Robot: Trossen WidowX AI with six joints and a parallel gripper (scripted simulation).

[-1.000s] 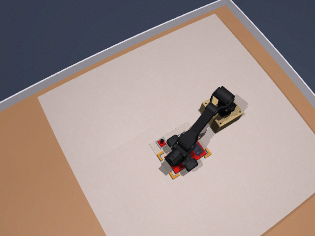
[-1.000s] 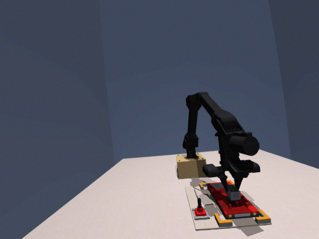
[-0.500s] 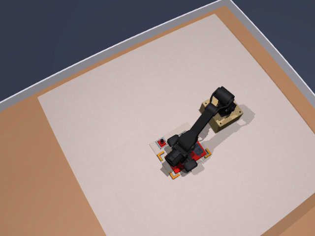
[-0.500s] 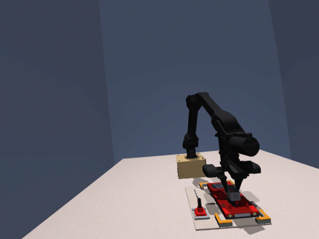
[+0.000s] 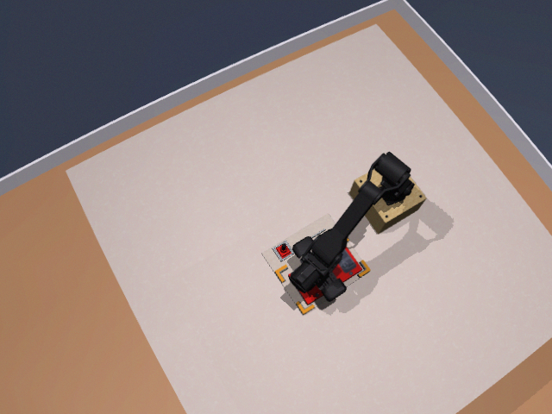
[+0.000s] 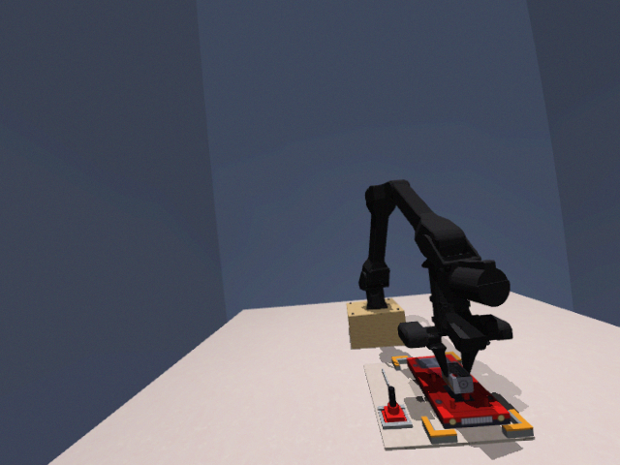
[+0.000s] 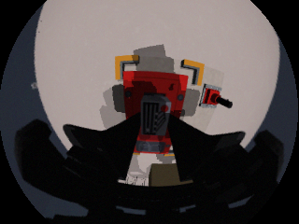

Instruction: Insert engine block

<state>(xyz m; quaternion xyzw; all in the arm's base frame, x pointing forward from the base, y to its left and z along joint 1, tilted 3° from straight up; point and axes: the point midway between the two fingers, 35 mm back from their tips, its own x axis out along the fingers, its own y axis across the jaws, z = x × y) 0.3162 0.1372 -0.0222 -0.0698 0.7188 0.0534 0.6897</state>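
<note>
My gripper tip is 10 mm above the grey engine block.
</note>
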